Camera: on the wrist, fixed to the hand. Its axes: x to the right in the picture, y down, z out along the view.
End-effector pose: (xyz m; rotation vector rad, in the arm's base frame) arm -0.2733 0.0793 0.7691 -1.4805 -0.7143 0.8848
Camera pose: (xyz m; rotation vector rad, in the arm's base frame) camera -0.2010 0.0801 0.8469 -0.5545 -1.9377 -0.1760
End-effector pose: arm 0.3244 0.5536 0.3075 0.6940 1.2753 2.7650
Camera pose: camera 0.2602 0.5698 0.2244 0.0704 0.6953 1.3536
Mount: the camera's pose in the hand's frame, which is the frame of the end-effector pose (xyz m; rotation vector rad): 0.0290 -0.0818 -0.0613 -0.2958 -0.4134 -1.5502
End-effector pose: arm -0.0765 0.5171 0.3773 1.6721 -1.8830 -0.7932
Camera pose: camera 0.0203 0.4760 0.3625 -2.4321 0.1687 1.7237
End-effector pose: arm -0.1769 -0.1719 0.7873 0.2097 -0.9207 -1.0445
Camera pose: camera -0.1796 -0.2540 0.7199 0.4945 -0.8761 -2.7107
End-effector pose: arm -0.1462 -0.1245 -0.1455 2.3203 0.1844 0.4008
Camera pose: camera -0.1408 -0.0190 -0.1566 1.3326 1.4191 -0.7575
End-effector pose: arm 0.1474 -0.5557 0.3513 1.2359 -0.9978 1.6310
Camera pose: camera 0.2005 -0.4670 0.3760 1.4932 -0.2090 0.0271
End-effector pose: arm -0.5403 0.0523 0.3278 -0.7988 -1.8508 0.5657
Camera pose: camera -0.5142 0.0205 0.4258 0.7368 -2.3035 -0.5939
